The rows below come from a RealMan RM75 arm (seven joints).
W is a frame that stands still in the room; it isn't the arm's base.
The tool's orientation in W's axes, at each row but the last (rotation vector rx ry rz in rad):
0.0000 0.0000 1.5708
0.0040 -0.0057 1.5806
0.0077 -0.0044 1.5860
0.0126 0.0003 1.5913
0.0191 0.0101 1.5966
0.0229 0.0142 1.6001
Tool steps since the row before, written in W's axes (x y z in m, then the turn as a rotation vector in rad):
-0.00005 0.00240 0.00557 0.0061 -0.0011 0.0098
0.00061 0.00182 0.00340 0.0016 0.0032 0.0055
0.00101 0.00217 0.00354 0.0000 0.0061 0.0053
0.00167 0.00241 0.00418 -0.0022 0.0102 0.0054
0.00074 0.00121 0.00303 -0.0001 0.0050 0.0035
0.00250 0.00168 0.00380 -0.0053 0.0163 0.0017
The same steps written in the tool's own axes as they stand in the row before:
0.00240 0.00005 0.00557 -0.0011 -0.0061 0.0098
0.00183 -0.00063 0.00339 0.0032 -0.0016 0.0055
0.00218 -0.00104 0.00353 0.0061 -0.0001 0.0053
0.00241 -0.00169 0.00417 0.0103 0.0020 0.0053
0.00121 -0.00072 0.00304 0.0050 0.0000 0.0035
0.00163 -0.00246 0.00385 0.0165 0.0049 0.0015

